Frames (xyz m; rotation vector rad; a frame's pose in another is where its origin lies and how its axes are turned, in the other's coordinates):
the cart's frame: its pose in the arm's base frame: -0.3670 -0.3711 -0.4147 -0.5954 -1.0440 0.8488
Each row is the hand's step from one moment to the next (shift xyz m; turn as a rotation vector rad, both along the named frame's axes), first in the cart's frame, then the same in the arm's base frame.
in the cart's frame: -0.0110 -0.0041 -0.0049 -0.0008 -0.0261 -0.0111
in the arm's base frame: 0.0031 -0.0116 -0.0042 0.0182 -0.0155 0.0153
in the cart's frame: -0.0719 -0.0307 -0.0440 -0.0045 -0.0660 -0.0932
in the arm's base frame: 0.0323 -0.0783 -0.0295 0.1051 -0.0434 0.0115
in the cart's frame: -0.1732 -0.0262 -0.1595 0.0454 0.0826 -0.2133
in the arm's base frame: 0.1117 -0.1641 -0.1293 0.1806 0.0762 -0.1263
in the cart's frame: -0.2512 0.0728 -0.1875 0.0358 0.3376 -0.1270
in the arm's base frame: 0.0869 -0.1753 -0.2555 0.0187 0.2121 -0.2933
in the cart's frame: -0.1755 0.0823 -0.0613 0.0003 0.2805 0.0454
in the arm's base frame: -0.0131 -0.1027 -0.1750 -0.1300 0.1568 -0.1981
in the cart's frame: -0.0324 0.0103 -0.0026 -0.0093 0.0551 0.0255
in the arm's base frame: -0.0089 -0.0214 -0.0250 -0.0430 0.0236 -0.0369
